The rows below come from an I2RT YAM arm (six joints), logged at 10 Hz.
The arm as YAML. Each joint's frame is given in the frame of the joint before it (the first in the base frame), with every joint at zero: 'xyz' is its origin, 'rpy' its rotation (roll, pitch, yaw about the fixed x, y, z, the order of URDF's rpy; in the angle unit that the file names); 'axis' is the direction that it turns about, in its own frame. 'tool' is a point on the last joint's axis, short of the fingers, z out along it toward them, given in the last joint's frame.
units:
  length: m
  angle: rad
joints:
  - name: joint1
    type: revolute
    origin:
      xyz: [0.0, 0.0, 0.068]
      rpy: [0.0, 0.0, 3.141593]
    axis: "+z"
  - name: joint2
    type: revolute
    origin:
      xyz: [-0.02, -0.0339, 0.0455]
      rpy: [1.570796, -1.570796, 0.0]
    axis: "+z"
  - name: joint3
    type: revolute
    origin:
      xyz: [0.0, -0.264, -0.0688]
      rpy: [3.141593, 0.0, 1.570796]
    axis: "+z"
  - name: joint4
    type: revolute
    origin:
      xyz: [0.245, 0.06, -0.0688]
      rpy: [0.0, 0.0, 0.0]
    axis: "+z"
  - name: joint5
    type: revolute
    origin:
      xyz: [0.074, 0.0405, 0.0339]
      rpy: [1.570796, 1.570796, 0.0]
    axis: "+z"
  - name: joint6
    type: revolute
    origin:
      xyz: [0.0, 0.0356, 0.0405]
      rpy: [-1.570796, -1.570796, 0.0]
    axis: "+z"
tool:
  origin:
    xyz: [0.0, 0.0, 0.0]
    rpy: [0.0, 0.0, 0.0]
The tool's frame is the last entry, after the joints.
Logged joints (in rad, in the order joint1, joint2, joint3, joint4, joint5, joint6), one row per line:
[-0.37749, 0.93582, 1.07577, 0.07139, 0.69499, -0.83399]
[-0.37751, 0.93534, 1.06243, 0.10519, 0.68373, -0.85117]
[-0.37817, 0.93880, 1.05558, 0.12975, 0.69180, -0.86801]
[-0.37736, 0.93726, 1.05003, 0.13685, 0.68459, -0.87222]
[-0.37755, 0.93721, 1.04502, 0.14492, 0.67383, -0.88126]
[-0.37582, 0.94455, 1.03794, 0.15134, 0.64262, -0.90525]
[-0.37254, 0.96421, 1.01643, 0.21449, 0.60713, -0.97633]
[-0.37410, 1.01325, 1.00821, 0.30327, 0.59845, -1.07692]
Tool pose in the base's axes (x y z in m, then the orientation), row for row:
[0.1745, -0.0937, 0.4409, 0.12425, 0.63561, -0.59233, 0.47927]
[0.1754, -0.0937, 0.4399, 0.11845, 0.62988, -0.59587, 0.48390]
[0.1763, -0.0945, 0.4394, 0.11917, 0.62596, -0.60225, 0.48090]
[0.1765, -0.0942, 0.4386, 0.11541, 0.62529, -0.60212, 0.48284]
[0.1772, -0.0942, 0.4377, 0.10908, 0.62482, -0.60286, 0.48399]
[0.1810, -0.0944, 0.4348, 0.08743, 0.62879, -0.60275, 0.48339]
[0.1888, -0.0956, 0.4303, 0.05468, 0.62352, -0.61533, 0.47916]
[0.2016, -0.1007, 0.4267, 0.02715, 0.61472, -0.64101, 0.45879]
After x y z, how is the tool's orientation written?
As a quaternion, x y z w.
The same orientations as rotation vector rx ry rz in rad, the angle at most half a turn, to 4 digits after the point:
[0.3032, 1.5512, -1.4456]
[0.2885, 1.5341, -1.4513]
[0.2906, 1.5266, -1.4687]
[0.2812, 1.5236, -1.4672]
[0.2657, 1.5217, -1.4682]
[0.2130, 1.5318, -1.4683]
[0.1335, 1.5218, -1.5018]
[0.0669, 1.5139, -1.5787]

